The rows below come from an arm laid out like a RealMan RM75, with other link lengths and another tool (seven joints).
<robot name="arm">
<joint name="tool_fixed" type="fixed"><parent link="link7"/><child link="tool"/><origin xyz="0.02 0.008 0.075" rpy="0 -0.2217 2.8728"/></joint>
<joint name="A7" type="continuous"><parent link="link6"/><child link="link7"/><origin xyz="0 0 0.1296" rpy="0 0 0"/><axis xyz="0 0 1"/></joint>
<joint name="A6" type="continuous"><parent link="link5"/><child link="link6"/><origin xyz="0 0 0" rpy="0 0 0"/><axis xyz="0 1 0"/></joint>
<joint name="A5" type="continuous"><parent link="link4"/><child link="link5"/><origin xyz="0 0 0.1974" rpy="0 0 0"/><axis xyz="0 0 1"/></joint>
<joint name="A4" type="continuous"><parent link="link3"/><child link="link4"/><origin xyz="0 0 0" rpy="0 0 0"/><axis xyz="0 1 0"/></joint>
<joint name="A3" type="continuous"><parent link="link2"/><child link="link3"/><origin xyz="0 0 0.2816" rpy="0 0 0"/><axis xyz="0 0 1"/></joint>
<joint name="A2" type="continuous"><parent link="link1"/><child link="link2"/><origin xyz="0 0 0" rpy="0 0 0"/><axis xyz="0 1 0"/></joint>
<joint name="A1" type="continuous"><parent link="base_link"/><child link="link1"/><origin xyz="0 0 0.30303" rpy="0 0 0"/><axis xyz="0 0 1"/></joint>
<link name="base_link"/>
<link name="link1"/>
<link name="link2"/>
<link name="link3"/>
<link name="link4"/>
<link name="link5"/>
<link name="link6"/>
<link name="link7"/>
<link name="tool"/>
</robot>
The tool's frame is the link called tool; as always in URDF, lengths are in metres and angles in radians. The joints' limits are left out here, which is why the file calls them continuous.
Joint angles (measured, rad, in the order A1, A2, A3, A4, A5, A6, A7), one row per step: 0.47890, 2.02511, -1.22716, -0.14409, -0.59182, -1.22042, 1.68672; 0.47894, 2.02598, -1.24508, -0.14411, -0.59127, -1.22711, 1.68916; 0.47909, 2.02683, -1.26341, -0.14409, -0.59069, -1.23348, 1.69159; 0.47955, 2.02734, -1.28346, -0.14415, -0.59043, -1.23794, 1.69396; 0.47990, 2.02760, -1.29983, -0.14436, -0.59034, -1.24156, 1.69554; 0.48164, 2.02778, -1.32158, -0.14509, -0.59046, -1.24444, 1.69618; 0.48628, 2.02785, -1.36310, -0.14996, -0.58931, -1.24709, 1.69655; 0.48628, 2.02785, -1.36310, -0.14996, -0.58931, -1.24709, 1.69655; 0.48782, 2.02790, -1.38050, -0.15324, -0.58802, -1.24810, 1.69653; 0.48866, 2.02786, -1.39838, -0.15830, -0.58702, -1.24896, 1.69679; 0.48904, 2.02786, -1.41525, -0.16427, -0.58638, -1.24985, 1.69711
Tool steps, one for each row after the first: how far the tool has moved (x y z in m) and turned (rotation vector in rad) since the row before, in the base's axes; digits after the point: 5 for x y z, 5 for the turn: -0.00255, -0.00215, -0.00331, -0.01379, -0.00162, 0.01301; -0.00250, -0.00221, -0.00339, -0.01424, -0.00185, 0.01293; -0.00227, -0.00222, -0.00373, -0.01605, -0.00381, 0.01245; -0.00179, -0.00185, -0.00297, -0.01296, -0.00361, 0.01039; -0.00251, -0.00200, -0.00398, -0.01691, -0.00714, 0.01433; -0.00532, -0.00290, -0.00694, -0.02959, -0.01511, 0.02893; 0.00000, 0.00000, 0.00000, 0.00000, 0.00000, 0.00000; -0.00229, -0.00118, -0.00263, -0.01120, -0.00599, 0.01246; -0.00240, -0.00127, -0.00253, -0.01108, -0.00614, 0.01342; -0.00240, -0.00127, -0.00231, -0.01021, -0.00568, 0.01347
